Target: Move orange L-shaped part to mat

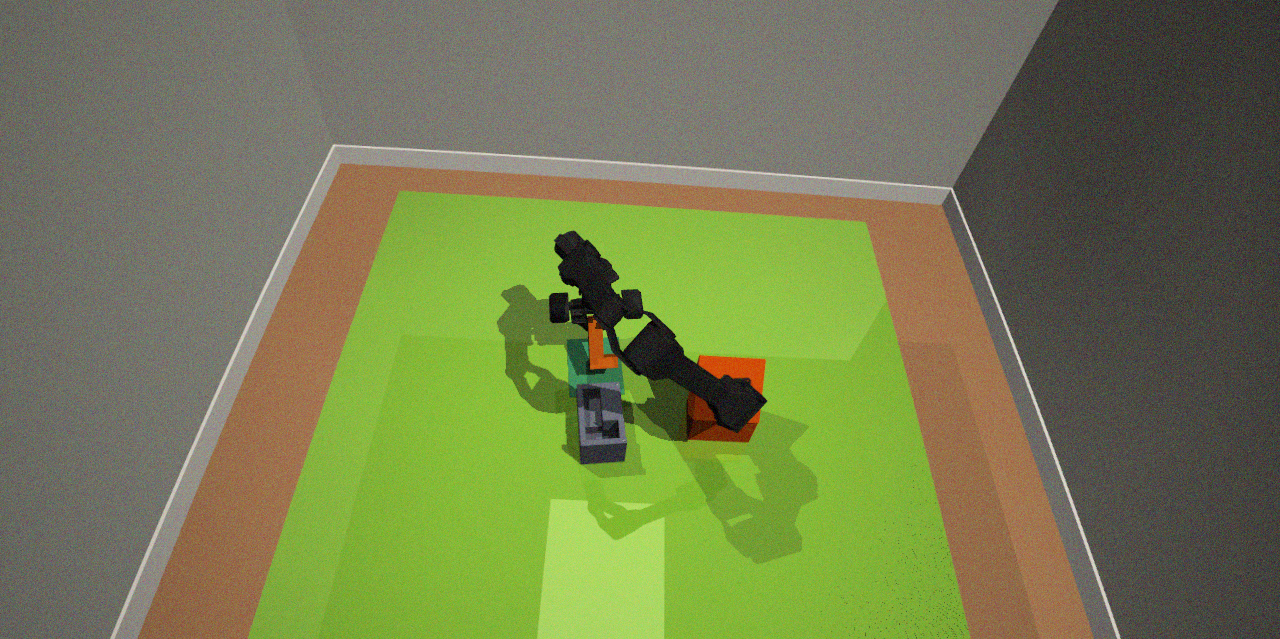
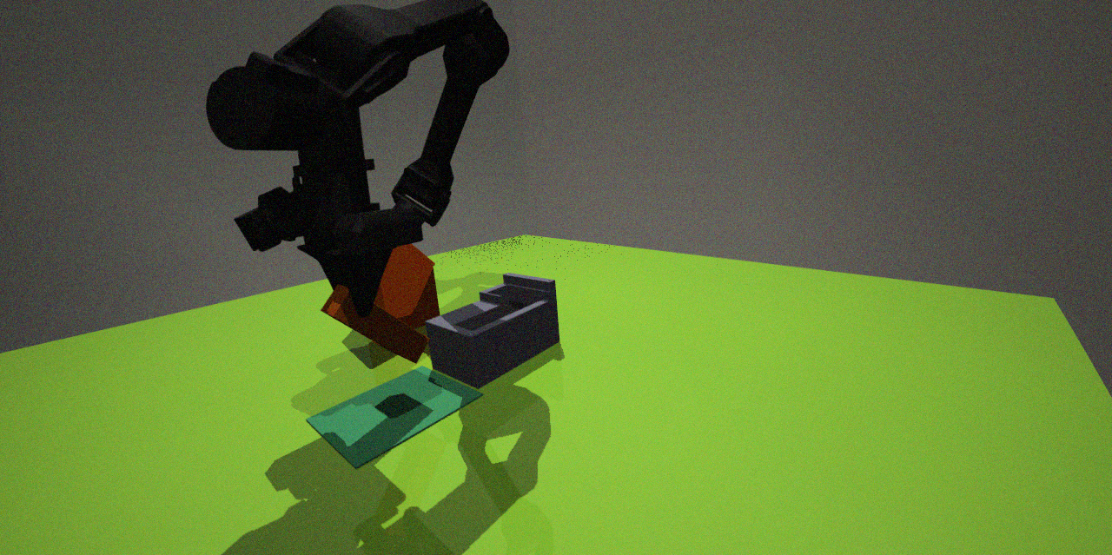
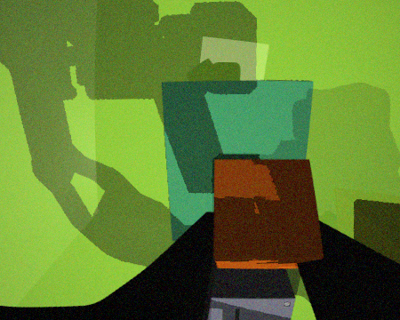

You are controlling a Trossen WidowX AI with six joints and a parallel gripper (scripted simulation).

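Now: gripper tip 130 mm above the mat and 20 mm to the right of it. From my gripper tip the other things lie so: orange L-shaped part 30 mm to the left, 30 mm below, 20 mm behind.
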